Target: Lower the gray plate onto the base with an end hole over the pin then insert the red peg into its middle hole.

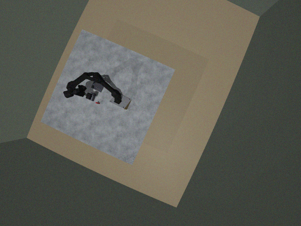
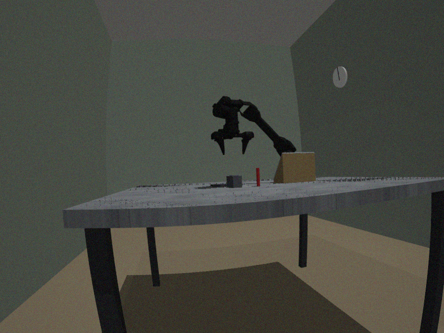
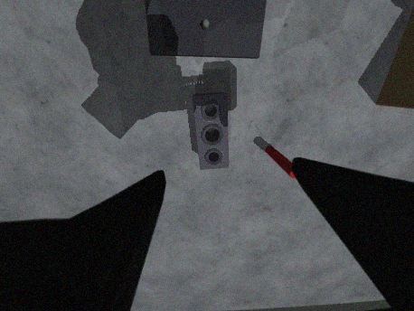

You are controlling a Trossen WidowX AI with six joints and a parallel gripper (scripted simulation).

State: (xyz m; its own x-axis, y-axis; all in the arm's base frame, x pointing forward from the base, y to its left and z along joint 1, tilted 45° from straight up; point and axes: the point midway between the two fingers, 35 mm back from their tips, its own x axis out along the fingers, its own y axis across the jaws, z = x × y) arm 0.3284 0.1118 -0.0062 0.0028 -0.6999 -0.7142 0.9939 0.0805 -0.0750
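My gripper tip is now 110 mm above the gray plate. The rest, counted from my gripper tip: dark base (140 mm to the right, 140 mm below, 10 mm ahead); red peg (100 mm below, 100 mm behind, 40 mm to the left).
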